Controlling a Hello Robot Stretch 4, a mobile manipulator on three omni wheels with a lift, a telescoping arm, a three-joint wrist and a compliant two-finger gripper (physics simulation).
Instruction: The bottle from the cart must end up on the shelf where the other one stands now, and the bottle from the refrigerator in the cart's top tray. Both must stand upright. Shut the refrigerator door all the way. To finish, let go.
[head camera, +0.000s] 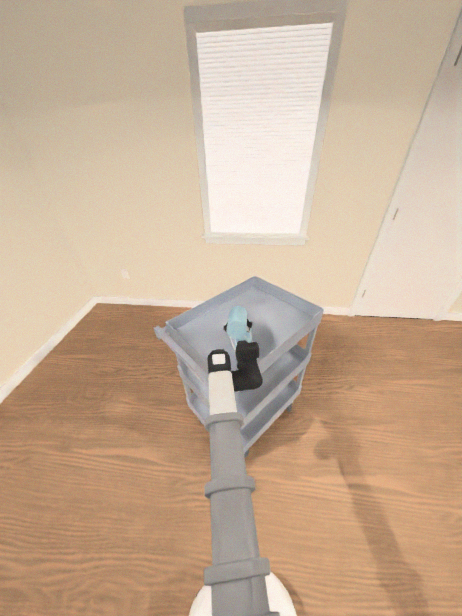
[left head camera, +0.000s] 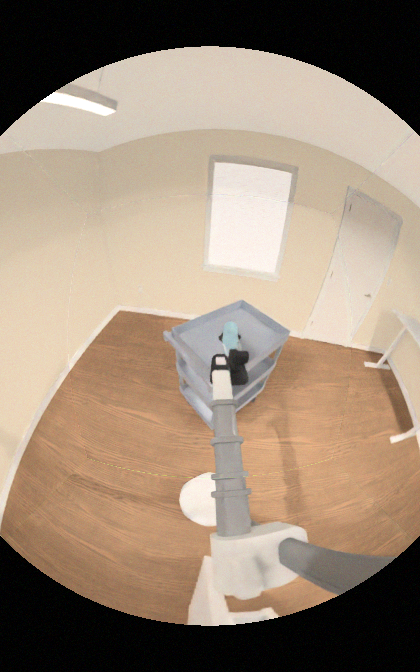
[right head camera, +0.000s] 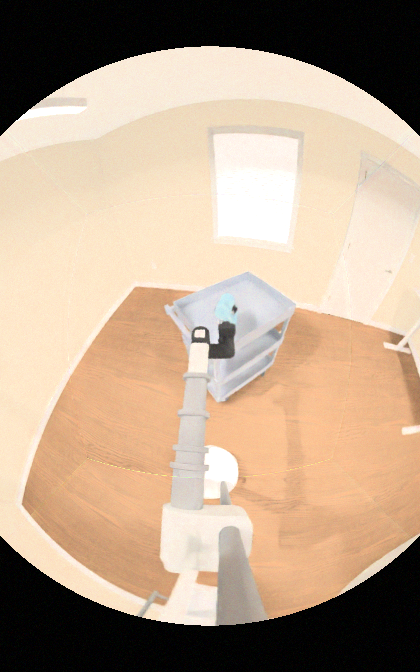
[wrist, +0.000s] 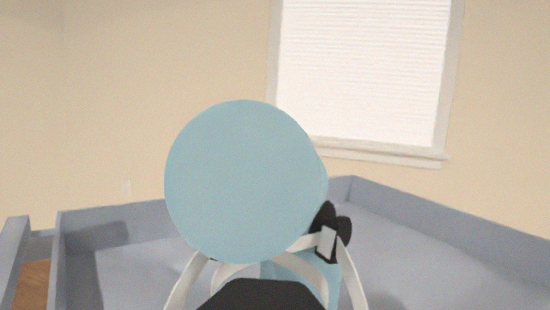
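Places are measured from the robot's base along level axes (x ahead, y left, z up), in metres.
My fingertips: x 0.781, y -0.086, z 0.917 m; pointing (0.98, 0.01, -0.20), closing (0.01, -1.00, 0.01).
Note:
Behind a point stands the place of what it marks.
A light blue bottle (head camera: 238, 320) {x 0.684, y -0.079, z 1.014 m} (left head camera: 230, 330) (right head camera: 225, 302) (wrist: 245, 175) {x 0.671, y -0.074, z 0.985 m} is between the fingers of my gripper (head camera: 238, 327) {x 0.781, y -0.086, z 0.917 m} (left head camera: 230, 338) (right head camera: 226, 311) (wrist: 275, 221) {x 0.781, y -0.086, z 0.917 m}, which is shut on it. The bottle leans: in the wrist view its round end is large and left of centre, and its body runs down to the right. One fingertip shows beside it there; the other is mostly hidden. The bottle is over the top tray of the grey-blue cart (head camera: 285, 342) {x 0.735, y -0.284, z 0.825 m} (left head camera: 270, 347) (right head camera: 270, 328) (wrist: 450, 225) {x 1.072, y -0.410, z 0.804 m}; whether it touches the tray is unclear. The refrigerator, its shelf and the other bottle do not show.
The cart stands near the wall below a window (head camera: 262, 135) {x 2.025, y -0.434, z 1.504 m} (left head camera: 250, 220) (right head camera: 255, 190) (wrist: 365, 70) {x 2.023, y -0.445, z 1.156 m}. A white door (head camera: 415, 215) {x 1.747, y -1.601, z 0.987 m} (left head camera: 362, 270) (right head camera: 377, 240) is to the right. White table legs (left head camera: 392, 345) (right head camera: 407, 337) stand at the far right.

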